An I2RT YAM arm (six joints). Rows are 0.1 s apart.
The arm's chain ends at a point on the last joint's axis. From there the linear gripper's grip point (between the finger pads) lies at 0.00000 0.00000 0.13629 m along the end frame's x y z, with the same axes.
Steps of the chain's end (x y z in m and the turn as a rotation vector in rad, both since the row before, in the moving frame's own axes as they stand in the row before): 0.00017 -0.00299 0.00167 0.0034 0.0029 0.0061; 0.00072 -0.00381 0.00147 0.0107 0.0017 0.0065; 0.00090 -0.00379 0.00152 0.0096 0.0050 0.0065; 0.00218 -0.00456 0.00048 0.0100 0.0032 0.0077; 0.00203 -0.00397 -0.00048 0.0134 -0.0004 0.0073; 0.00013 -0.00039 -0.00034 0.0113 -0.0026 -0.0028; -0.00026 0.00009 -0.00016 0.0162 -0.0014 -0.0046; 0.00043 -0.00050 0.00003 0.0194 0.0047 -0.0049; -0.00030 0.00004 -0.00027 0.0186 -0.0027 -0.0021; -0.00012 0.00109 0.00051 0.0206 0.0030 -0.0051; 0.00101 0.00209 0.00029 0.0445 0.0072 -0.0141
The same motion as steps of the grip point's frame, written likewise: 0.00057 -0.00345 0.00167 0.0034 0.0029 0.0061; 0.00096 -0.00527 0.00146 0.0107 0.0017 0.0065; 0.00159 -0.00510 0.00151 0.0096 0.0050 0.0065; 0.00262 -0.00592 0.00047 0.0100 0.0032 0.0077; 0.00198 -0.00580 -0.00049 0.0134 -0.0004 0.0073; -0.00023 -0.00193 -0.00035 0.0113 -0.0026 -0.0028; -0.00046 -0.00212 -0.00018 0.0162 -0.0014 -0.0046; 0.00106 -0.00315 0.00000 0.0194 0.0047 -0.0049; -0.00067 -0.00249 -0.00029 0.0186 -0.0027 -0.0021; 0.00028 -0.00172 0.00048 0.0206 0.0030 -0.0051; 0.00195 -0.00398 0.00015 0.0445 0.0072 -0.0141
